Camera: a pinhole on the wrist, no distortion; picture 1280 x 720 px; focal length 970.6 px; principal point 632.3 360.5 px. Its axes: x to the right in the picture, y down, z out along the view. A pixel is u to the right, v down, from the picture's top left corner.
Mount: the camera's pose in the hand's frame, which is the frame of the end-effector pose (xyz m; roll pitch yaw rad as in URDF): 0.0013 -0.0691 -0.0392 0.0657 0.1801 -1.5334
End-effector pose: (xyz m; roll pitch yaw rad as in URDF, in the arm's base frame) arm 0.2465 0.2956 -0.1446 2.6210 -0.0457 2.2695
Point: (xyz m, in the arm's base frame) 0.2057 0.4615 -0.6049
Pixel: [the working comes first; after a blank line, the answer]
In the camera's frame: 0.0145 0.1591 0.4829

661.4 680.3
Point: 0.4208 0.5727 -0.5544
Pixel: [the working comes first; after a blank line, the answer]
In the camera's frame: -0.2275 0.1189 0.5143

202.9 584.9
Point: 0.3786 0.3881 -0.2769
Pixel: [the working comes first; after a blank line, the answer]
In the camera's frame: -0.1832 -0.0027 0.2043

outside the picture
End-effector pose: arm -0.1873 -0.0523 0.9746 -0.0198 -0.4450 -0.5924
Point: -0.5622 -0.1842 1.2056
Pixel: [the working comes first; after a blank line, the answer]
In the camera's frame: 0.1856 -0.1002 0.3904

1093.8 111.4
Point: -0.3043 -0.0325 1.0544
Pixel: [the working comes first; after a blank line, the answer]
In the camera's frame: -0.0480 -0.0538 0.1545

330.6 22.5
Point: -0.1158 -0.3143 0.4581
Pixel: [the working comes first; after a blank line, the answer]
In the camera's frame: 0.1872 -0.0740 -0.4895

behind the camera
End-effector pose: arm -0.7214 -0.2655 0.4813 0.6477 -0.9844 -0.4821
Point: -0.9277 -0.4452 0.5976
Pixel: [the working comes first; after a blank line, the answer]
In the camera's frame: -0.0095 0.0593 0.3105

602.5 545.9
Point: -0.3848 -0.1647 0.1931
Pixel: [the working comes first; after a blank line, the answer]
In the camera's frame: 0.0270 -0.1269 -0.3973

behind the camera
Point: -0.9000 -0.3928 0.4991
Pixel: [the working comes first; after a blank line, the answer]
In the camera's frame: -0.0123 -0.0272 0.2348

581.3 248.3
